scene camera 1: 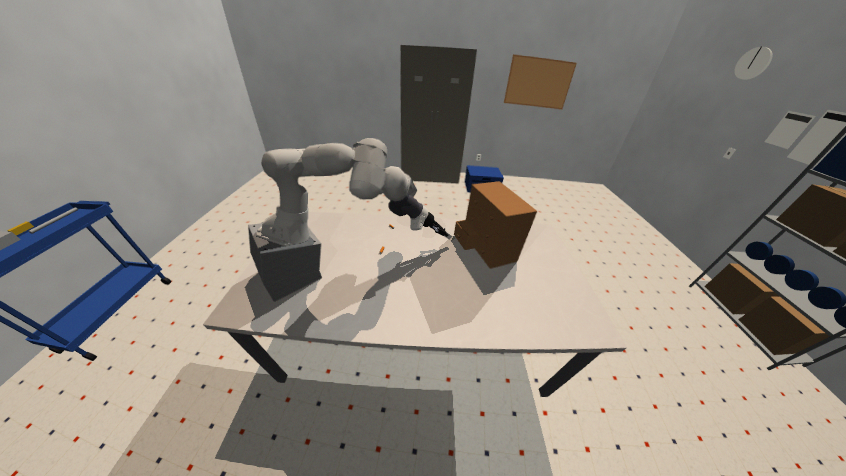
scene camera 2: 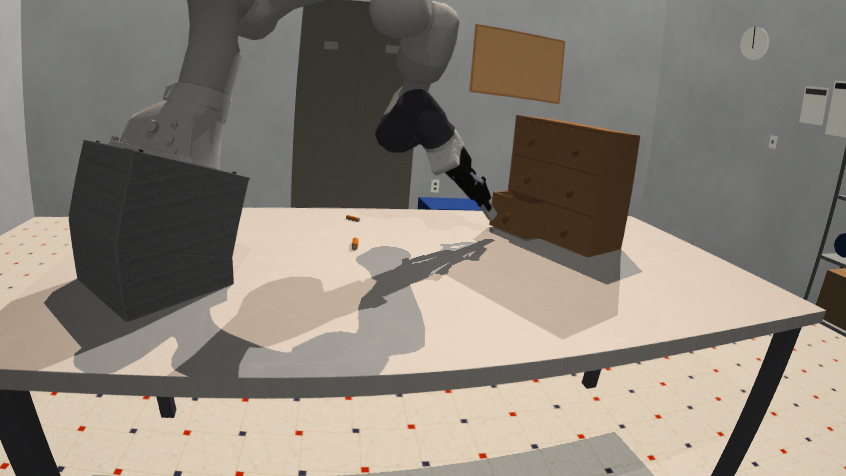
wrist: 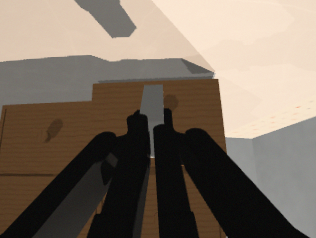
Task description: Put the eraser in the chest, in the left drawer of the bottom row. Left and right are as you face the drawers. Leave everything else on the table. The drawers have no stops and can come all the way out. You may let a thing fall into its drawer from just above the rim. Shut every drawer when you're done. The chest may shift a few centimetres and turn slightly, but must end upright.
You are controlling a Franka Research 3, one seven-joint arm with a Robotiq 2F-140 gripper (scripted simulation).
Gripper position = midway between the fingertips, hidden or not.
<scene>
I see my gripper (scene camera 2: 492,216), a drawer (scene camera 2: 526,219), a drawer (scene camera 2: 540,172), a drawer (scene camera 2: 590,145) and a drawer (scene camera 2: 542,135).
My gripper is seen too in the wrist view (wrist: 154,99).
</scene>
